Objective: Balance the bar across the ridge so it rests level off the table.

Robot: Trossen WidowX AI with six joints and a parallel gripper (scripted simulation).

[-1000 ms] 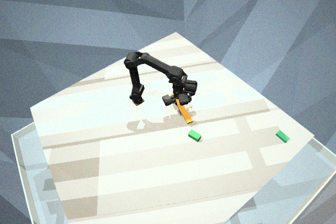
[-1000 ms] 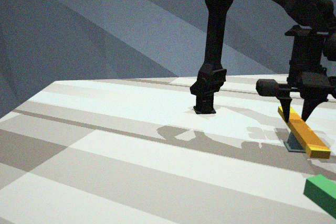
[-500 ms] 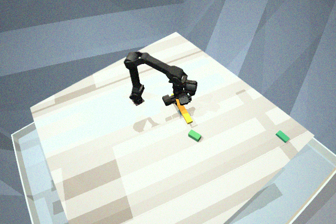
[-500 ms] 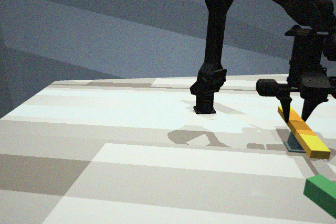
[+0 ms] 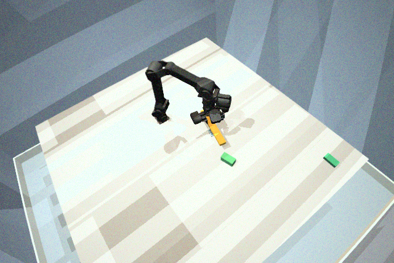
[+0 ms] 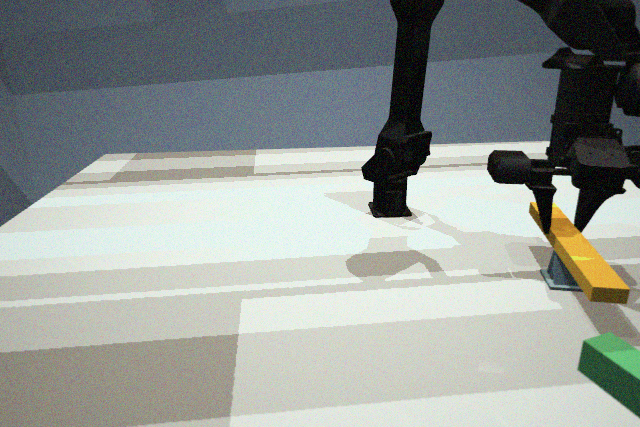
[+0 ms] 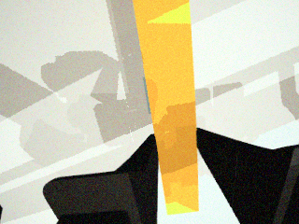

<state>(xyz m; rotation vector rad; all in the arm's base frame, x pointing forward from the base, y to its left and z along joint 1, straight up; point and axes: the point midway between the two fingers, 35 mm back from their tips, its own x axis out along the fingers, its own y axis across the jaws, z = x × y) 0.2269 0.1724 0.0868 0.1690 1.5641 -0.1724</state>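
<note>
The orange-yellow bar lies 30 mm ahead of my gripper tip and 10 mm to the right of it.
</note>
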